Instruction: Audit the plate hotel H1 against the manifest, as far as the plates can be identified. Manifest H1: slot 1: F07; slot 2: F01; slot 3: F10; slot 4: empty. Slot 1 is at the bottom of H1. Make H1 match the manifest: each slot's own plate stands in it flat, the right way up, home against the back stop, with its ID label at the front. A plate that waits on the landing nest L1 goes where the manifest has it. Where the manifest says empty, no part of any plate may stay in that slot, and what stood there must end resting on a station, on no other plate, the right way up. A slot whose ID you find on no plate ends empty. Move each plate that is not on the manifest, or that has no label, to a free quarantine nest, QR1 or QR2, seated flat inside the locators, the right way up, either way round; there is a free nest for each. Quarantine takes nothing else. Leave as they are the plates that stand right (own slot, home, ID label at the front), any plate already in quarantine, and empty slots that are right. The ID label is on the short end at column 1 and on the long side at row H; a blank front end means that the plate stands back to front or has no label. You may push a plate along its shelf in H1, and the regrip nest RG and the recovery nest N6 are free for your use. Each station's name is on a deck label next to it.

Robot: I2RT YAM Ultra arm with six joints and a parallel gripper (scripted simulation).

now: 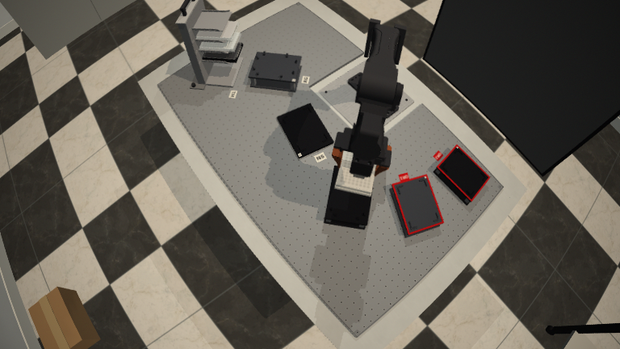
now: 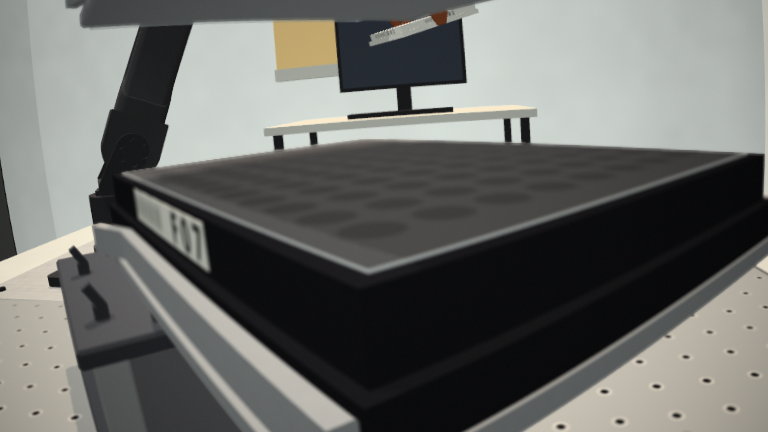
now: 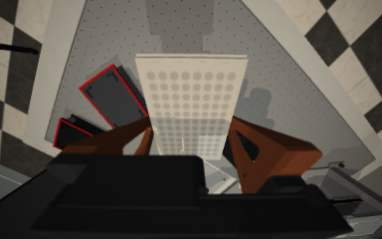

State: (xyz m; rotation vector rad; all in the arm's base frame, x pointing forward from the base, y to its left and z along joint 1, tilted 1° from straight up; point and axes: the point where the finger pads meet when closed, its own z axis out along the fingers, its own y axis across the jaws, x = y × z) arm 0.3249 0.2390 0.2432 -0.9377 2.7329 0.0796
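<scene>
Right now the red-framed quarantine nest is 20 cm below my hand, 15 cm to the left of it and 15 cm behind it. The rest, counted from my hand: black landing nest L1: 19 cm below; black nest N6: 26 cm to the right, 23 cm below, 5 cm behind; white well plate: right at my hand.
</scene>
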